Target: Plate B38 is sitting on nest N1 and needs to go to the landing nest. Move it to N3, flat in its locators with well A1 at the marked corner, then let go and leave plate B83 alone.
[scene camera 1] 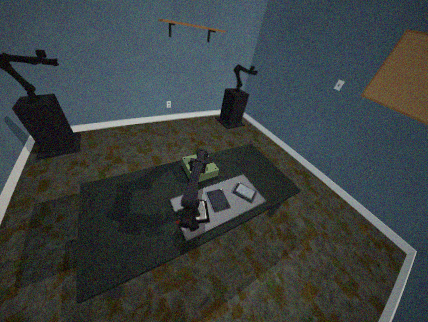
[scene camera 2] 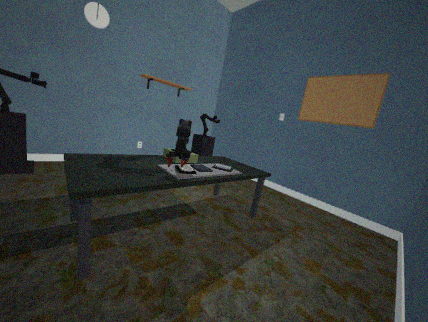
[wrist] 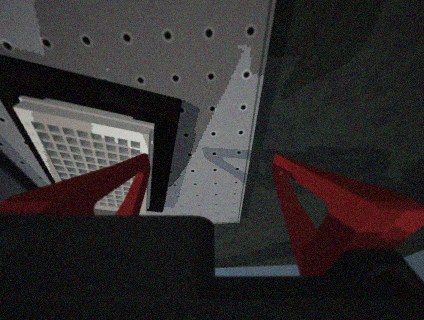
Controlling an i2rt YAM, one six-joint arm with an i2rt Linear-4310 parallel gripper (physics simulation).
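A white well plate [scene camera 1: 202, 212] [scene camera 2: 186, 168] [wrist: 75, 142] sits in a black nest [wrist: 166, 135] at the left part of the grey perforated board [scene camera 1: 240, 206] [wrist: 227, 95]. A dark, bare nest [scene camera 1: 218, 200] [scene camera 2: 202, 168] is in the middle of the board. A pale plate [scene camera 1: 245, 190] [scene camera 2: 223, 167] rests in a nest at the right. Labels, nest numbers and the marked corner cannot be read. My gripper [scene camera 2: 176, 163] [wrist: 211, 160] is open and empty, with its red fingers above the board's edge strip beside the white plate. The left finger hides part of that plate in the wrist view.
A green box [scene camera 1: 210, 173] [scene camera 2: 192, 158] stands behind the board, near the arm. The dark table [scene camera 1: 115, 260] [scene camera 2: 115, 182] extends past the board on both sides. Two other arms stand on black pedestals [scene camera 1: 234, 107] away from the table.
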